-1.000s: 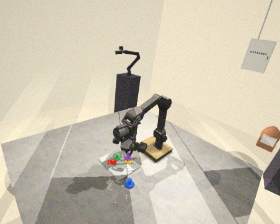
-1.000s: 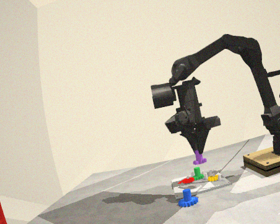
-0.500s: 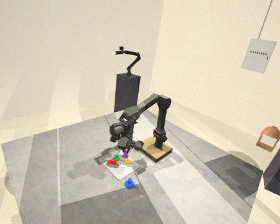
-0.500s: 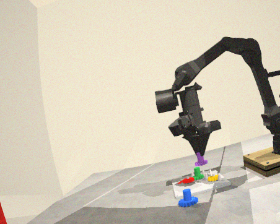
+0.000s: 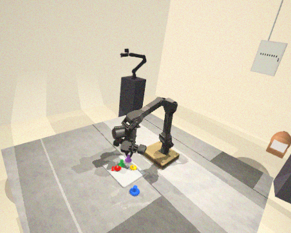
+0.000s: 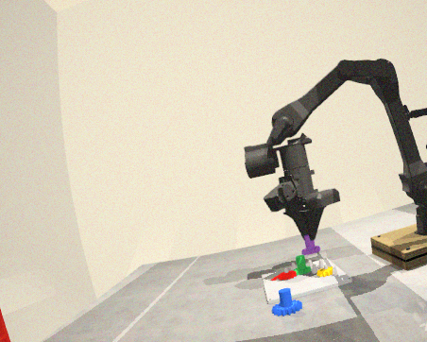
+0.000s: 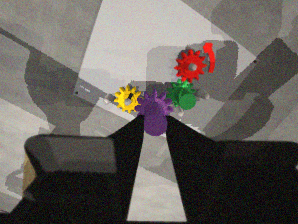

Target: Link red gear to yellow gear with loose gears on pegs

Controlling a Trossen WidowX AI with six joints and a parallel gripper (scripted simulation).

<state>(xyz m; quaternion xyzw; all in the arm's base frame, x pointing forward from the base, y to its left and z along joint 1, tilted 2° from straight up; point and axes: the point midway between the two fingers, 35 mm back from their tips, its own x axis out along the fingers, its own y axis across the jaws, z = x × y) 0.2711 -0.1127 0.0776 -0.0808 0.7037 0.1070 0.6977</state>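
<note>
My gripper tip is 1 cm above the purple gear. The rest, counted from my gripper tip: yellow gear: 2 cm behind, 3 cm to the left, 7 cm below; then red gear: 5 cm ahead, 3 cm to the right, 7 cm below; then green gear: 2 cm ahead, 4 cm to the right, 6 cm below.
</note>
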